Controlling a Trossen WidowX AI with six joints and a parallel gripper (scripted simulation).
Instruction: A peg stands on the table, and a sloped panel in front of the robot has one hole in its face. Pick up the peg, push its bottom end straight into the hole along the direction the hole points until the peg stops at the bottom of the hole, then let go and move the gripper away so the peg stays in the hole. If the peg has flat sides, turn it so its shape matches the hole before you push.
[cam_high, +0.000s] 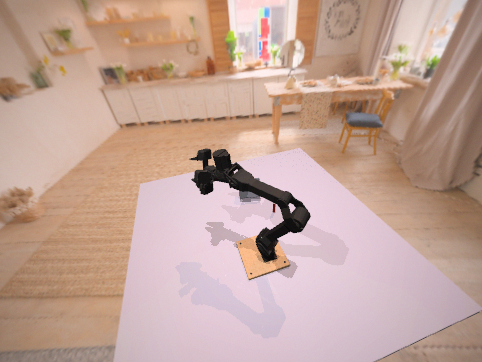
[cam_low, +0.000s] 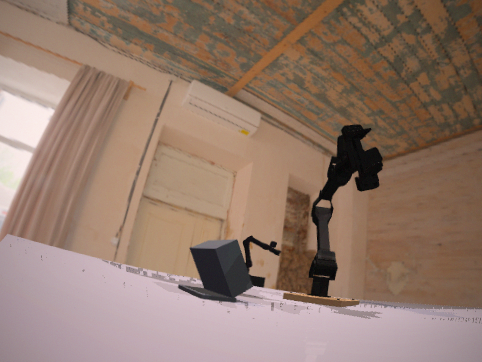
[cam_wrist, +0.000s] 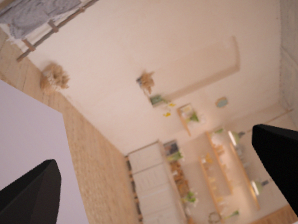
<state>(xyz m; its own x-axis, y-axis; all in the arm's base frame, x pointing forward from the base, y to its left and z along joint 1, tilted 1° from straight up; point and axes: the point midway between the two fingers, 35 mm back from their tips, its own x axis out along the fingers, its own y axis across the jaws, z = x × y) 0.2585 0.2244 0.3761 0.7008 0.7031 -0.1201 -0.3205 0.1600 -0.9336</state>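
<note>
My gripper tip is now 39 cm to the left of the red peg, 34 cm above it and 2 cm past it. Round my gripper tip: dark grey sloped panel: 32 cm below, 30 cm to the right, 16 cm ahead.
</note>
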